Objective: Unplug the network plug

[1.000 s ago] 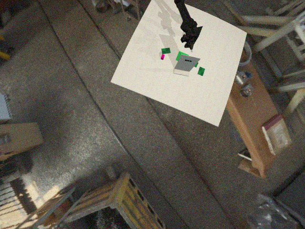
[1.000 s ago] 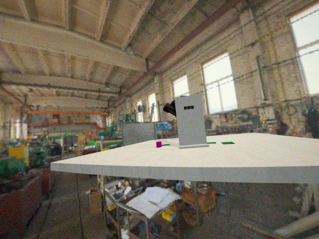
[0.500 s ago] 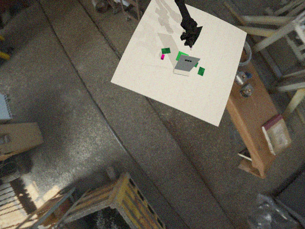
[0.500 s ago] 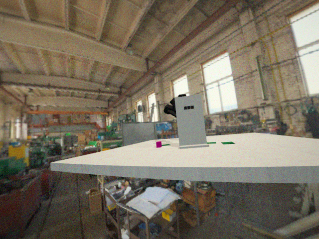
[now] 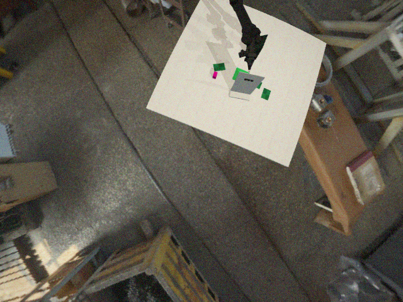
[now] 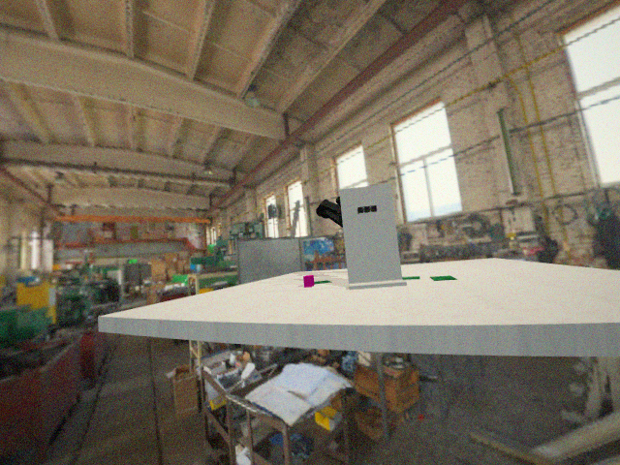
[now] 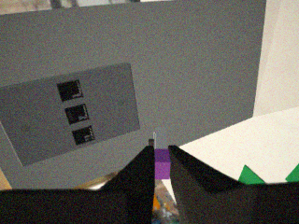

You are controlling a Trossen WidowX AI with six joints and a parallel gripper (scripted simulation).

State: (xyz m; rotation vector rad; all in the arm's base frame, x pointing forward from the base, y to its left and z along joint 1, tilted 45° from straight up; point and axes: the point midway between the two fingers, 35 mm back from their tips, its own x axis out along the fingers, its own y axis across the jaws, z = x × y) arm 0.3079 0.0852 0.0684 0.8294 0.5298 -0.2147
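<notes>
My gripper tip is now 5 cm past the bright green square, 3 cm to the left of it and 21 cm above it. Also, from my gripper tip: grey panel: 10 cm ahead, 2 cm to the left, 6 cm below; purple plug: 1 cm ahead.
</notes>
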